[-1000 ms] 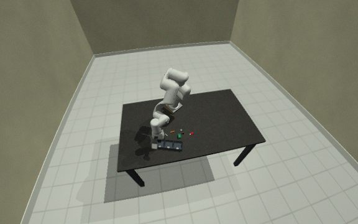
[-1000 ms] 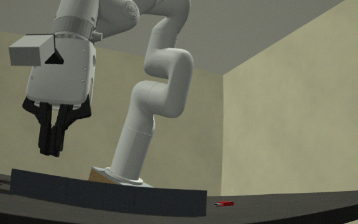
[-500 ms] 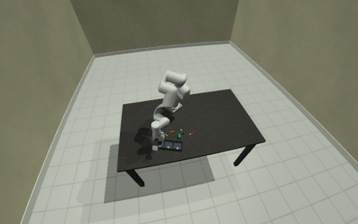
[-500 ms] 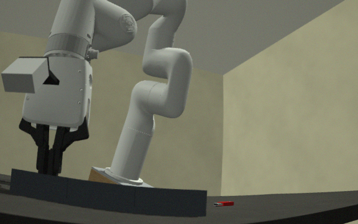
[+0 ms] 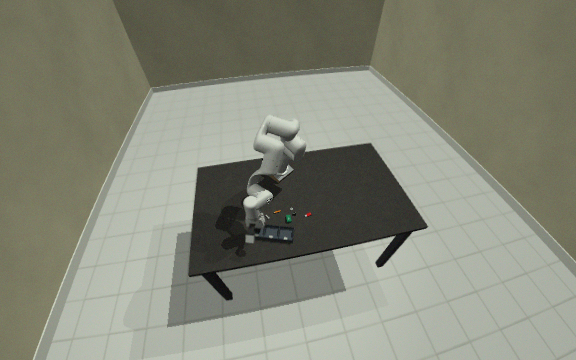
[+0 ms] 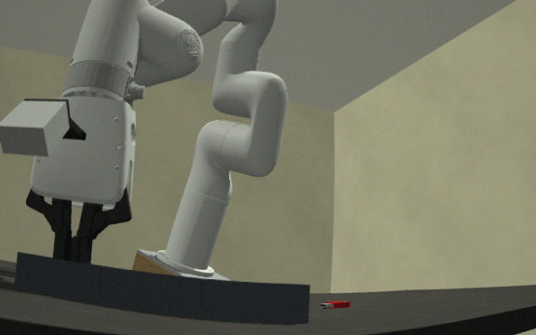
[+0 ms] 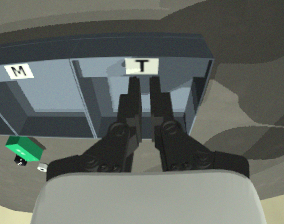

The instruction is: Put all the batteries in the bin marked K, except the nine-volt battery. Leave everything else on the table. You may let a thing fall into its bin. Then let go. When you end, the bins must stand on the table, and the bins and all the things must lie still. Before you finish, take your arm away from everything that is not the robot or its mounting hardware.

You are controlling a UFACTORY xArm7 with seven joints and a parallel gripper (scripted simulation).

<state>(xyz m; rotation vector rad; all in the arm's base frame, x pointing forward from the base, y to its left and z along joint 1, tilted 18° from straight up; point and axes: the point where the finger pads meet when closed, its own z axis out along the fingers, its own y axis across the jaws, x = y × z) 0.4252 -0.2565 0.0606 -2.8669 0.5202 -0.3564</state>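
Right now the dark blue bin is 8 cm to the left of my hand, 3 cm ahead of it and 2 cm below it. Also, from my hand: green nine-volt battery (20 cm to the left, 5 cm behind, 3 cm below); then bolt (8 cm to the left, 8 cm behind, 3 cm below); then orange cylindrical battery (15 cm to the left, 11 cm behind, 3 cm below).
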